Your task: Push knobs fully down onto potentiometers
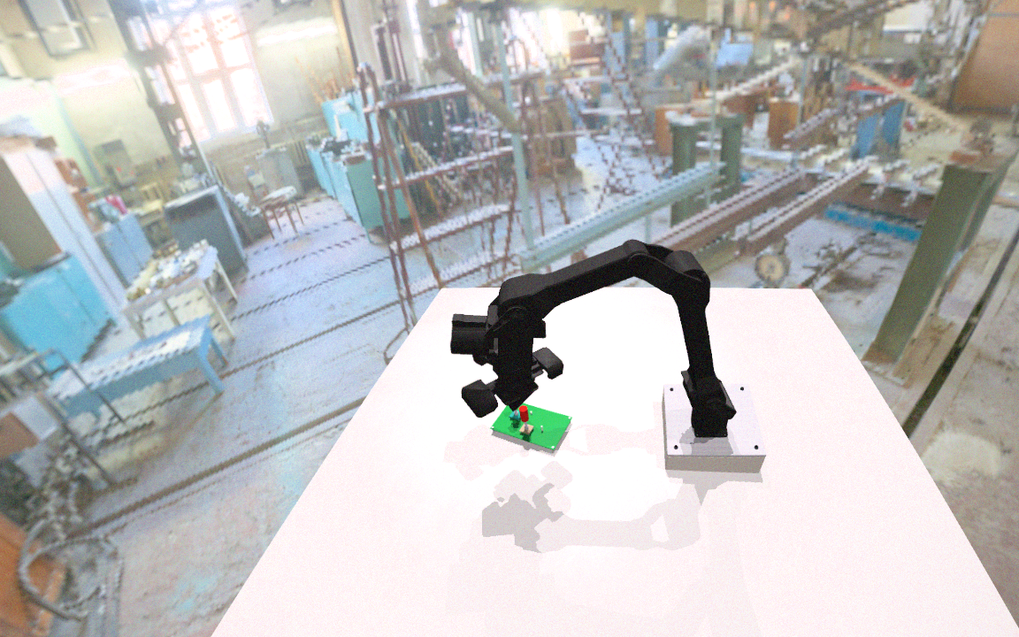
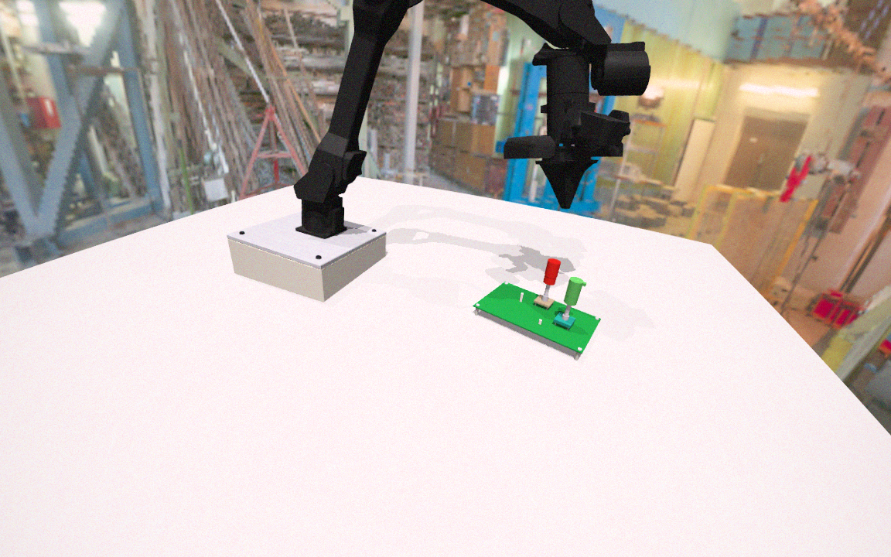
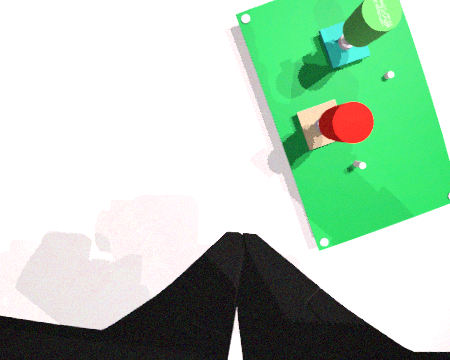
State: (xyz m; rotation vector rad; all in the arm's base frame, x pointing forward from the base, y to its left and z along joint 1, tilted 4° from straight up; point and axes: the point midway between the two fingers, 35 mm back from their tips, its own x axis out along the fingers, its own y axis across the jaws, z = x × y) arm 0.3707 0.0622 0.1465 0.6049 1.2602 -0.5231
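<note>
Right now the red knob is 8 cm below my gripper tip and 6 cm to the right of it. Also, from my gripper tip: green knob (10 cm to the right, 8 cm below, 3 cm ahead).
</note>
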